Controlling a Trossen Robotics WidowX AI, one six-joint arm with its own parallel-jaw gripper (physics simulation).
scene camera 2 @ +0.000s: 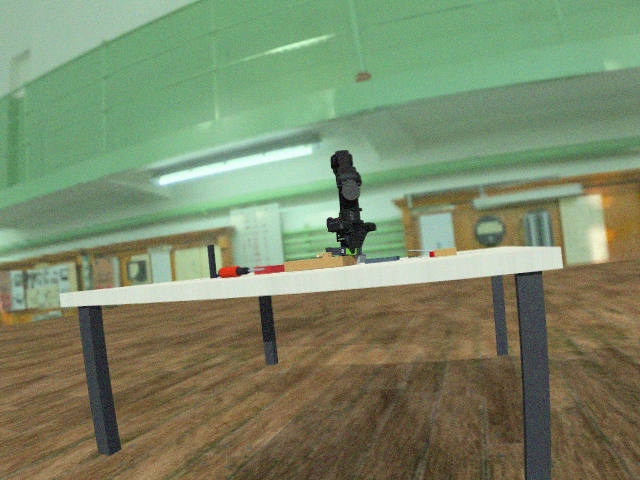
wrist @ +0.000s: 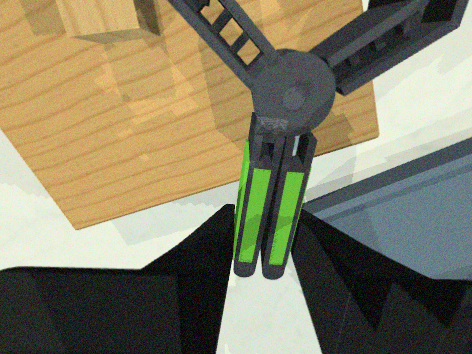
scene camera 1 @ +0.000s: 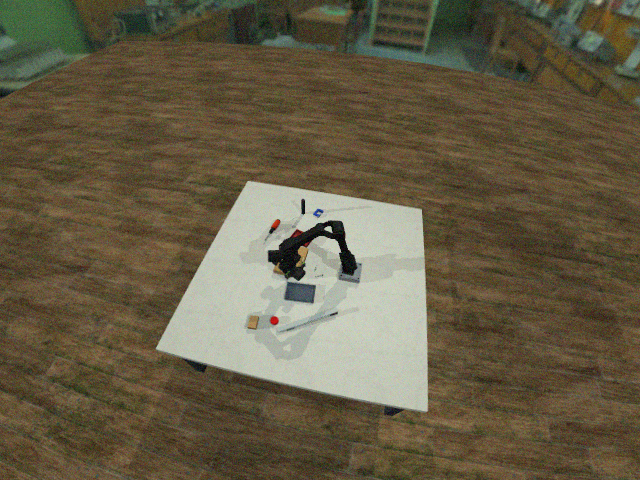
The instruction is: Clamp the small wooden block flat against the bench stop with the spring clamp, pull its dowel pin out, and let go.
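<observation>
The spring clamp, dark grey with green grips, lies over the edge of a wooden board. Its handles are squeezed close together and its jaw arms spread wide, running out of the top of the wrist view. My gripper is shut on the two handles, one black finger on each side. A pale wooden piece stands on the board at the wrist view's top left; I cannot tell whether it is the small block or the bench stop. The dowel pin does not show in the wrist view.
A blue-grey tray lies beside the board. A tan block, a red round object and a long grey bar lie beyond it. A red object, a screwdriver, a black post and a blue part are behind.
</observation>
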